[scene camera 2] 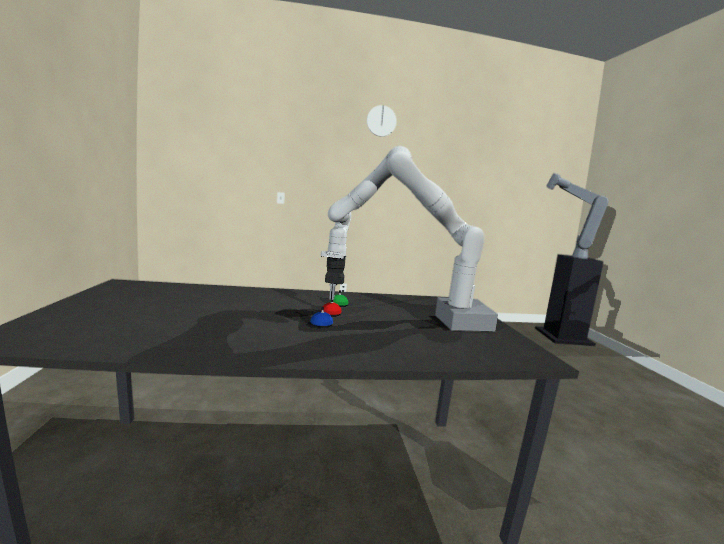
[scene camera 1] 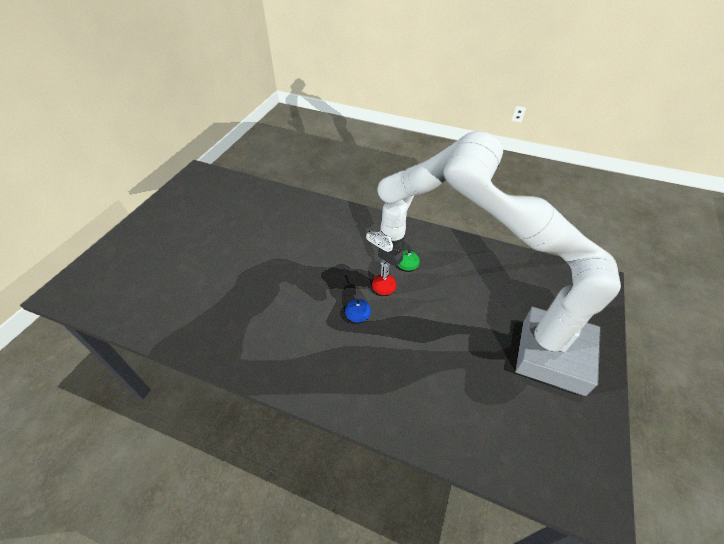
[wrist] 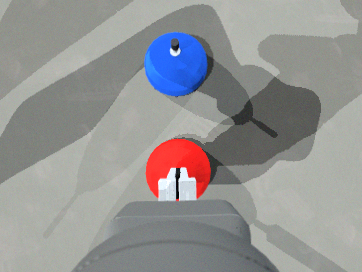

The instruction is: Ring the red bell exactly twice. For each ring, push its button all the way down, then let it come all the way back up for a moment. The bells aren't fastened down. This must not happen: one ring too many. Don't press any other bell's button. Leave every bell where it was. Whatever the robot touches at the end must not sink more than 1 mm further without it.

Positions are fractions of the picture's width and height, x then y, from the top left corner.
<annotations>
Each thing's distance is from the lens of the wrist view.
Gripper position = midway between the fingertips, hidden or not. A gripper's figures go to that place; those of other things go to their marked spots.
my gripper (wrist: 0.49,0.66): 0.19 m
blue bell (wrist: 0.49,0.26): 0.22 m
</annotations>
